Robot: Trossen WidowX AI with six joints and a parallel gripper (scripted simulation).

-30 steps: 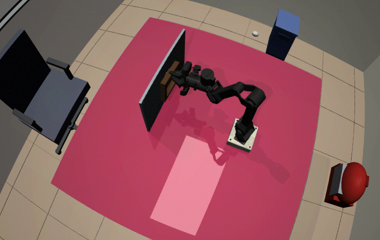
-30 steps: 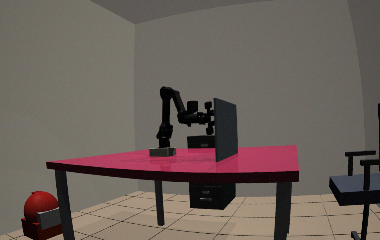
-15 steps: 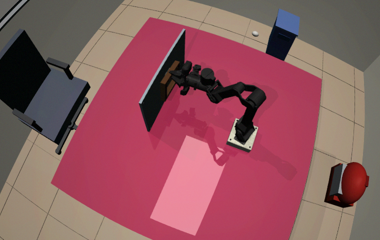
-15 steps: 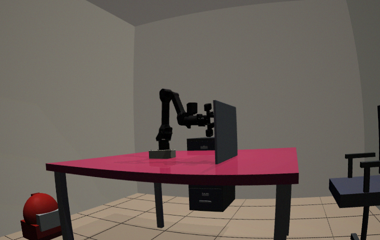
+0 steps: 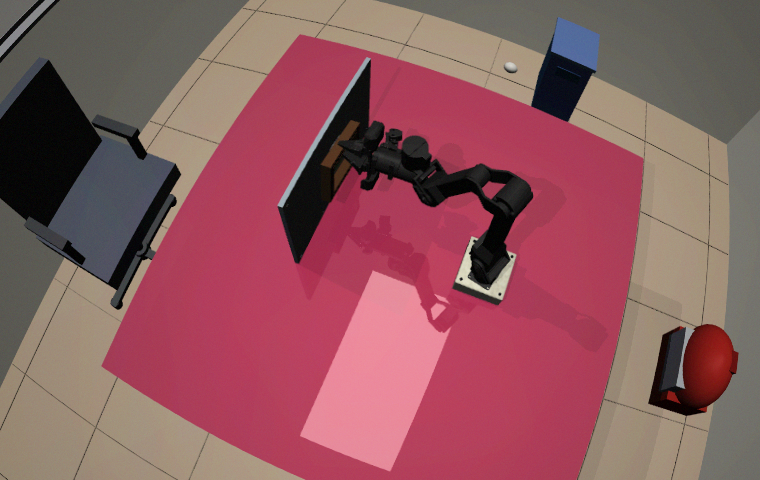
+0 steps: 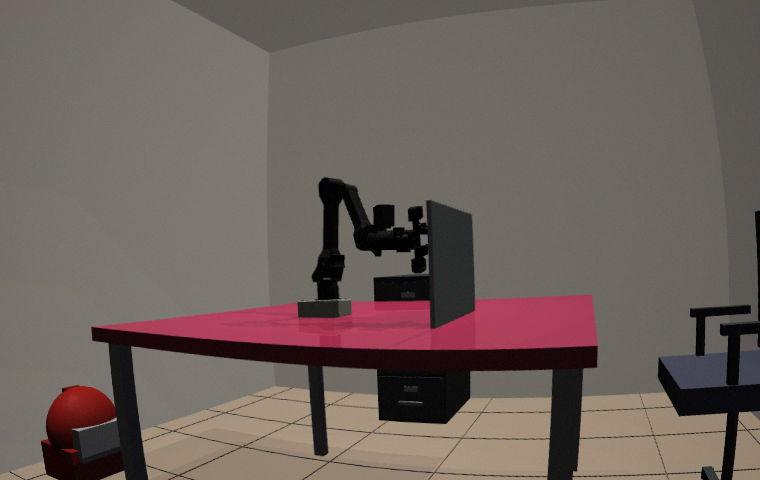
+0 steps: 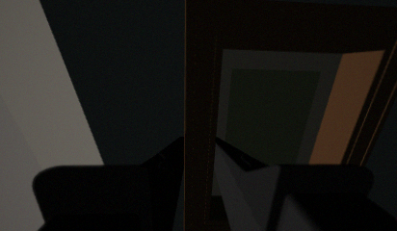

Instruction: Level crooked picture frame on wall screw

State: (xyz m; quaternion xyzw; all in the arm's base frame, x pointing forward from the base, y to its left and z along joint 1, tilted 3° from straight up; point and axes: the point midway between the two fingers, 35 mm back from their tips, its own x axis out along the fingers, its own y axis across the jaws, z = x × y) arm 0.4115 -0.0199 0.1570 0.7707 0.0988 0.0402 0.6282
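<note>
Right now the brown wooden picture frame is 50 mm below my gripper tip. From my gripper tip the other things lie so: wall panel: 70 mm below, 20 mm ahead.
</note>
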